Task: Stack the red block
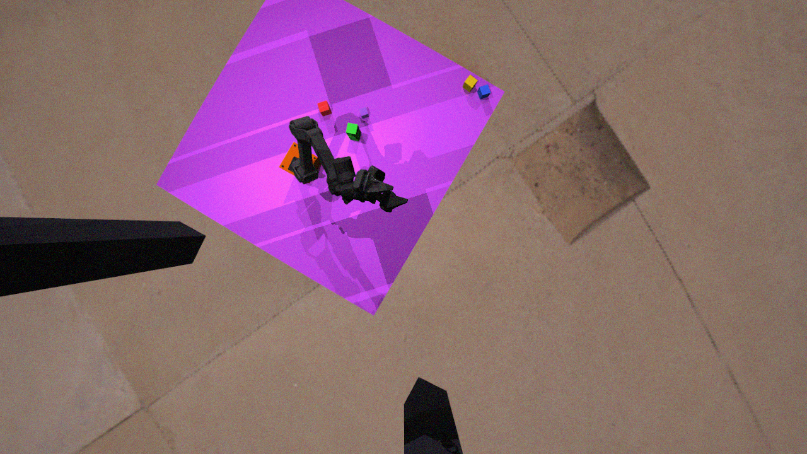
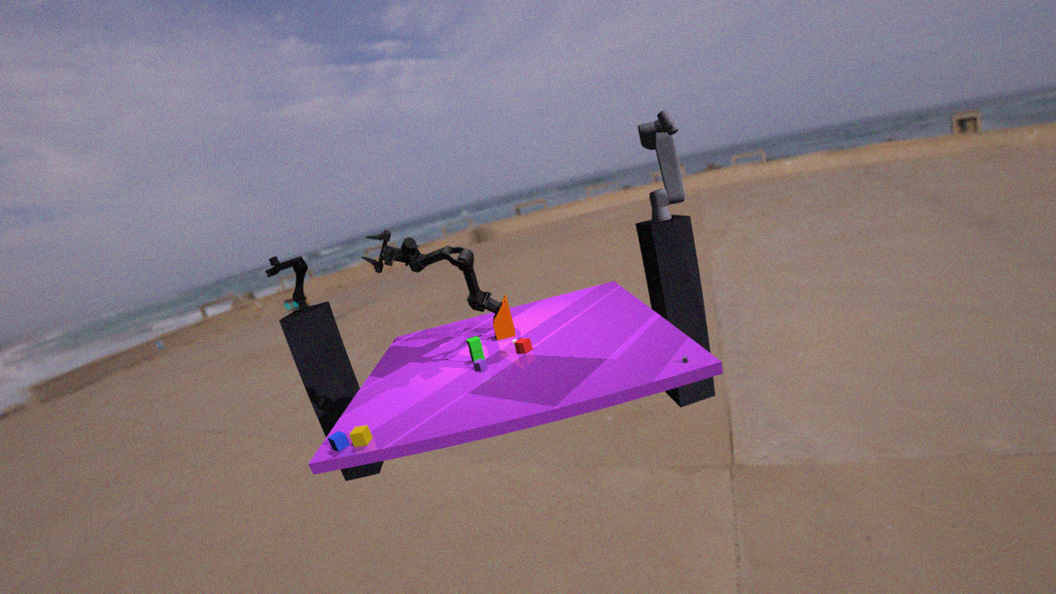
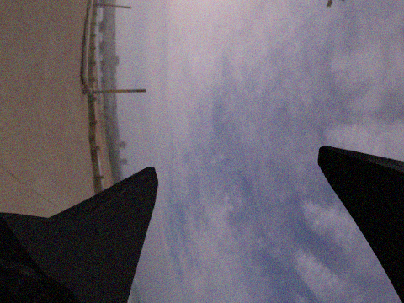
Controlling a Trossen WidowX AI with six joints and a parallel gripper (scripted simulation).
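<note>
Now: the red block 260 mm ahead of my gripper tip, 560 mm to the left of it and 540 mm below it. Round my gripper tip: yellow block (700 mm ahead, 10 mm to the right, 540 mm below); then tiny white cube (130 mm ahead, 540 mm to the left, 550 mm below); then small purple block (330 mm ahead, 380 mm to the left, 540 mm below).
</note>
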